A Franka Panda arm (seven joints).
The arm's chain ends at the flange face. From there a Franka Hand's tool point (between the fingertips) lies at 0.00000 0.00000 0.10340 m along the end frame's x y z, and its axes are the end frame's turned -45 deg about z.
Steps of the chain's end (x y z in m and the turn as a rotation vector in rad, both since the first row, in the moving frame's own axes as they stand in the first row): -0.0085, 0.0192, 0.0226, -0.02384, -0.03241, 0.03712; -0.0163, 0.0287, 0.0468, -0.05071, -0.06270, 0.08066; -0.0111, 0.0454, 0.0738, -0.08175, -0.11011, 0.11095; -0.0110, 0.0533, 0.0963, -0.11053, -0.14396, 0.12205; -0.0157, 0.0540, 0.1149, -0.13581, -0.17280, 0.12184; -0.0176, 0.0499, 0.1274, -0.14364, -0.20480, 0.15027
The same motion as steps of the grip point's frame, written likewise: -0.0237, 0.0069, 0.0225, 0.00606, -0.03977, 0.03712; -0.0401, 0.0076, 0.0465, 0.00848, -0.08019, 0.08066; -0.0538, 0.0214, 0.0728, 0.02005, -0.13567, 0.11095; -0.0638, 0.0264, 0.0946, 0.02364, -0.17995, 0.12205; -0.0714, 0.0230, 0.1124, 0.02616, -0.21822, 0.12184; -0.0725, 0.0165, 0.1242, 0.04325, -0.24638, 0.15027
